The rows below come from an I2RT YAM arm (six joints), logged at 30 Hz.
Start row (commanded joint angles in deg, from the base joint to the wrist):
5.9, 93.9, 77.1, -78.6, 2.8, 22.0
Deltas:
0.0, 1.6, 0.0, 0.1, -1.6, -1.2
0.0, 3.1, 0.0, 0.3, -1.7, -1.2
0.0, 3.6, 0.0, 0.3, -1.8, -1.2
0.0, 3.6, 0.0, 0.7, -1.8, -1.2
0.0, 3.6, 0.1, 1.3, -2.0, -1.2
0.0, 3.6, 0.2, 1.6, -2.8, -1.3
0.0, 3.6, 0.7, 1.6, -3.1, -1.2
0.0, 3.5, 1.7, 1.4, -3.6, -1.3
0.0, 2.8, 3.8, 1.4, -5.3, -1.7
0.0, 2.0, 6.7, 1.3, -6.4, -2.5
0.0, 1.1, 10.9, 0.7, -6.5, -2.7
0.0, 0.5, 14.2, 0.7, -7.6, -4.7
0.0, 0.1, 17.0, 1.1, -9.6, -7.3
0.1, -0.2, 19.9, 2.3, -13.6, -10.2
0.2, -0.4, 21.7, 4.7, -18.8, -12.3
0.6, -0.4, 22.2, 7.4, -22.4, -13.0
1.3, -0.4, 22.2, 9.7, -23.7, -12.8
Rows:
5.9, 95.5, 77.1, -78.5, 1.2, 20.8
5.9, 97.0, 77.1, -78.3, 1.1, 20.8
5.9, 97.5, 77.1, -78.3, 1.0, 20.8
5.9, 97.5, 77.1, -77.9, 1.0, 20.8
5.9, 97.5, 77.2, -77.3, 0.8, 20.8
5.9, 97.5, 77.3, -77.0, 0.0, 20.7
5.9, 97.5, 77.8, -77.0, -0.3, 20.8
5.9, 97.4, 78.8, -77.2, -0.8, 20.7
5.9, 96.7, 80.9, -77.2, -2.5, 20.3
5.9, 95.9, 83.8, -77.3, -3.6, 19.5
5.9, 95.0, 88.0, -77.9, -3.7, 19.3
5.9, 94.4, 91.3, -77.9, -4.8, 17.3
5.9, 94.0, 94.1, -77.5, -6.8, 14.7
6.0, 93.7, 97.0, -76.3, -10.8, 11.8
6.1, 93.5, 98.8, -73.9, -16.0, 9.7
6.5, 93.5, 99.3, -71.2, -19.6, 9.0
7.2, 93.5, 99.3, -68.9, -20.9, 9.2

